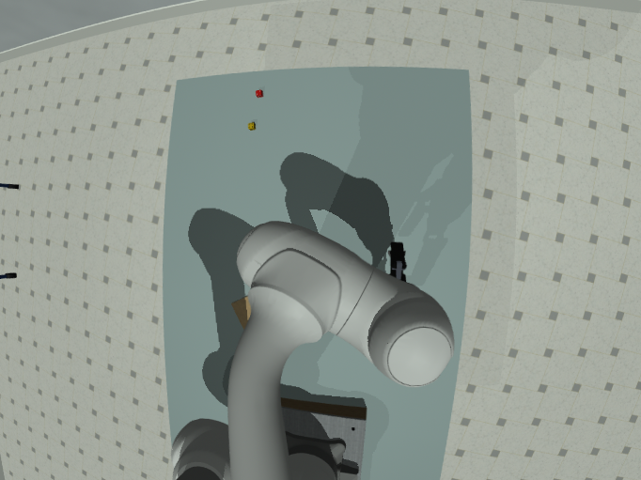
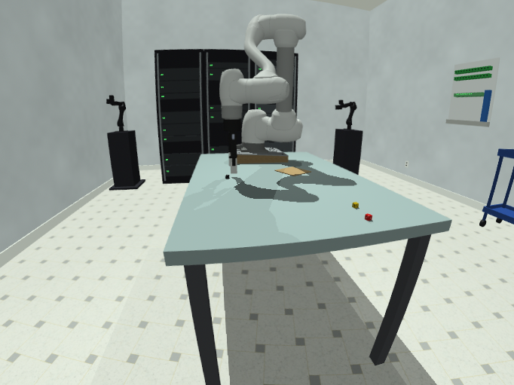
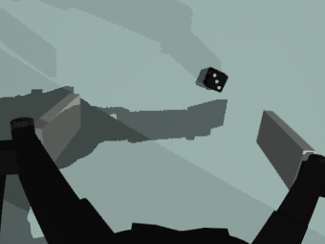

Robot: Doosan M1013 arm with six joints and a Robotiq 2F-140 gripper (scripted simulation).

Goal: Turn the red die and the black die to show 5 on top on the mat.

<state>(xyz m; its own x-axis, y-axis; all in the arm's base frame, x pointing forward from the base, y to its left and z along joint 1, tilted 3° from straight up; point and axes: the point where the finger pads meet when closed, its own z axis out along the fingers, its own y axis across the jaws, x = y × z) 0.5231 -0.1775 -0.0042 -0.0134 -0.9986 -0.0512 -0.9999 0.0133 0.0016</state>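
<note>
Right now my hand is 490 mm short of the red die, 360 mm to the right of it and 50 mm above it. Also, from my hand: black die (40 mm behind, 20 mm to the right, 50 mm below); tan mat (120 mm behind, 330 mm to the left, 60 mm below); yellow die (390 mm ahead, 380 mm to the left, 50 mm below).
</note>
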